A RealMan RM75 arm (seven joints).
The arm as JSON. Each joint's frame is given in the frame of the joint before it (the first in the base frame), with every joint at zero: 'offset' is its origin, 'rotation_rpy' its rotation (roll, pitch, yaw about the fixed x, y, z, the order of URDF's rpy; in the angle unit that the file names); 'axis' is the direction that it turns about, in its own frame. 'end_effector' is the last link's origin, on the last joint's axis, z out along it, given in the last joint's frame.
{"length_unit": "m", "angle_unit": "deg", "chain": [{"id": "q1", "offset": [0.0, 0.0, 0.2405], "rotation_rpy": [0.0, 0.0, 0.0], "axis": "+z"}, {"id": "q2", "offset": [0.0, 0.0, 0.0], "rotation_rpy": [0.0, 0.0, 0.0], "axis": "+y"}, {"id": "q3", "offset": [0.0, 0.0, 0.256], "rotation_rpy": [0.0, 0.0, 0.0], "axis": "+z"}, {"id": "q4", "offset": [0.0, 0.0, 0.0], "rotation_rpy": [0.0, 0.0, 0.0], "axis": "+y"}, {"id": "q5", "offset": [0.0, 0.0, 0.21], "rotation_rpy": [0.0, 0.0, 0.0], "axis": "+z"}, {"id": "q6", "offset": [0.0, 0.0, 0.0], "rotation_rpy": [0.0, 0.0, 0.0], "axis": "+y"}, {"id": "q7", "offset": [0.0, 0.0, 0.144], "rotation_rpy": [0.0, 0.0, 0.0], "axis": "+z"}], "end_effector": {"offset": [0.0, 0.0, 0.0], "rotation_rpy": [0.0, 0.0, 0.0]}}
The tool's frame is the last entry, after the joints.
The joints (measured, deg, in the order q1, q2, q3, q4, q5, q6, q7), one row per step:
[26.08 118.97 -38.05 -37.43 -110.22 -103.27 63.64]
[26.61 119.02 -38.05 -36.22 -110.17 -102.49 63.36]
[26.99 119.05 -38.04 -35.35 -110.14 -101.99 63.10]
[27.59 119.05 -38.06 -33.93 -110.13 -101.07 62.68]
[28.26 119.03 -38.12 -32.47 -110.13 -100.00 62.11]
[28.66 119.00 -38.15 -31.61 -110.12 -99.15 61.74]
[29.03 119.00 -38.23 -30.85 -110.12 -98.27 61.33]
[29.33 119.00 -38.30 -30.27 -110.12 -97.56 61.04]
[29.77 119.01 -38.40 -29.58 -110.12 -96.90 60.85]
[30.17 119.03 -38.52 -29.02 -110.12 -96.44 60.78]
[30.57 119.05 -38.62 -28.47 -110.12 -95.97 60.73]
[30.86 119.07 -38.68 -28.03 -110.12 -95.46 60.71]
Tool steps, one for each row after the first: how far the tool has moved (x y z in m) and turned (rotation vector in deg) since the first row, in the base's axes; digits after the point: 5 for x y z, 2 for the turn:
[-0.00098 0.00191 -0.00373 -0.10 0.30 -0.37]
[-0.00175 0.00312 -0.00636 -0.18 0.52 -0.57]
[-0.00257 0.00512 -0.01054 -0.30 0.72 -0.95]
[-0.00350 0.00753 -0.01492 -0.31 0.76 -1.24]
[-0.00370 0.00940 -0.01747 -0.16 0.63 -1.52]
[-0.00390 0.01121 -0.02009 0.02 0.41 -1.73]
[-0.00410 0.01270 -0.02213 0.16 0.22 -1.91]
[-0.00509 0.01440 -0.02459 0.11 0.12 -2.04]
[-0.00632 0.01572 -0.02671 -0.06 0.10 -2.11]
[-0.00753 0.01707 -0.02878 -0.21 0.07 -2.20]
[-0.00814 0.01828 -0.03048 -0.26 -0.02 -2.41]

